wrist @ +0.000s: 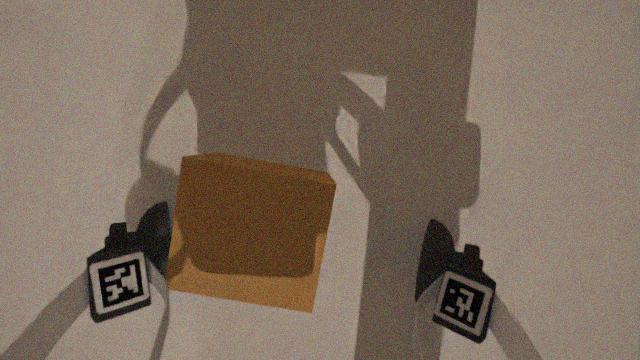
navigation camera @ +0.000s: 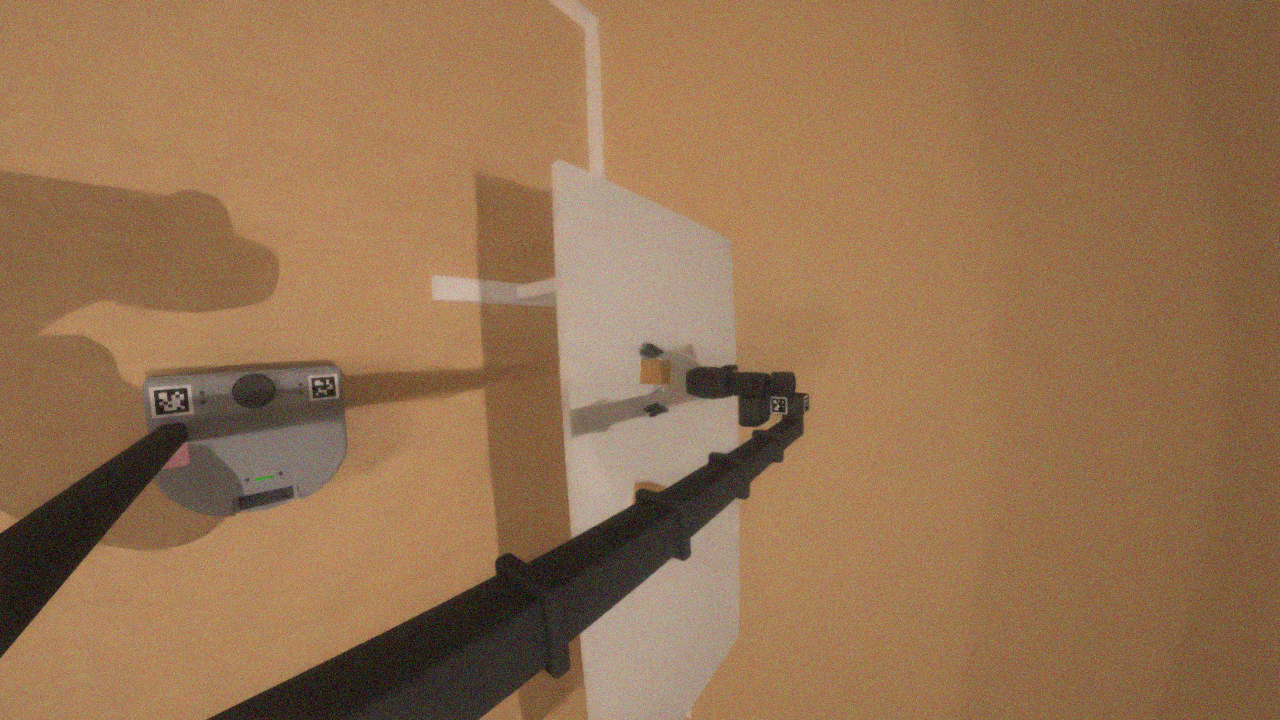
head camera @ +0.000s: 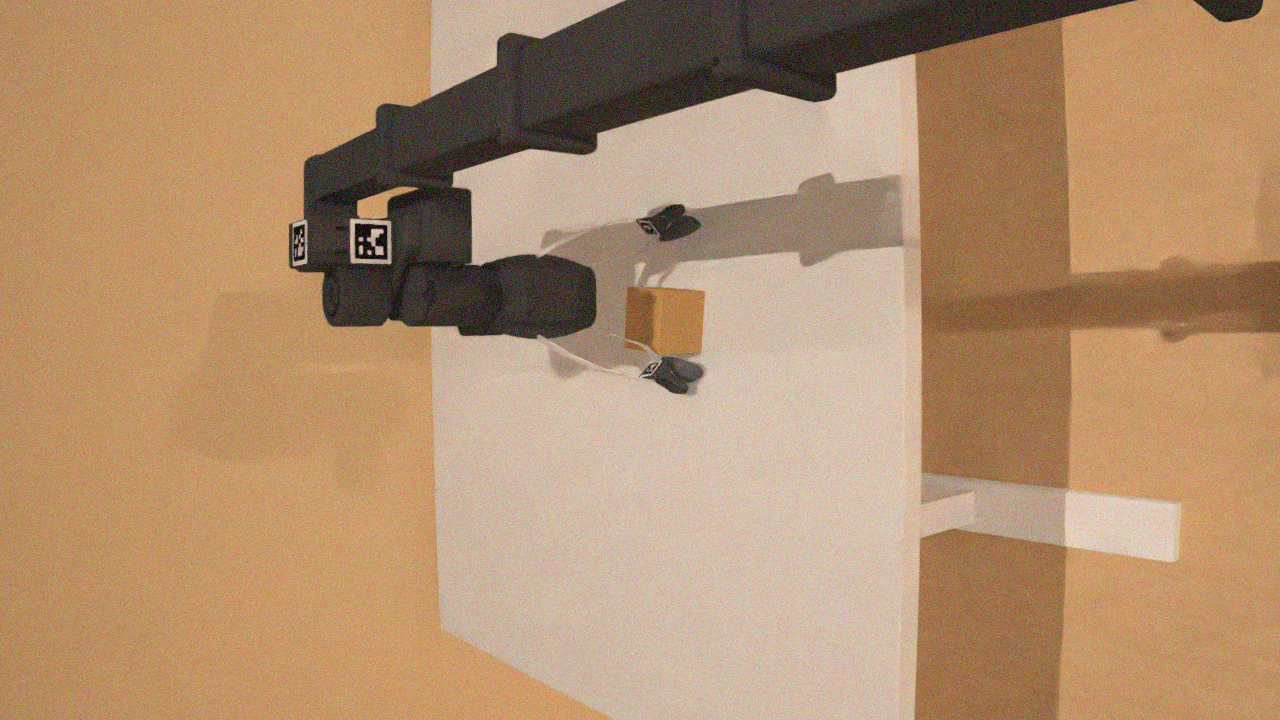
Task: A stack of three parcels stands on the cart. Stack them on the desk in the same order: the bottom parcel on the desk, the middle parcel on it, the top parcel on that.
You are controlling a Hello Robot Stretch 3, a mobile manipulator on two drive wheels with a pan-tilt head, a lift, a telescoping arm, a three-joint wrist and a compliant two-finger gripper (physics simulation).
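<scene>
My gripper (head camera: 694,299) is in sight, and I find it again in the wrist view (wrist: 299,239) and in the navigation camera view (navigation camera: 643,380). There is a small parcel (head camera: 669,321), which the wrist view (wrist: 247,230) and the navigation camera view (navigation camera: 656,372) show me too. I can also see a white desk (head camera: 756,541); the desk is visible in the wrist view (wrist: 508,129) and in the navigation camera view (navigation camera: 628,272) as well.
</scene>
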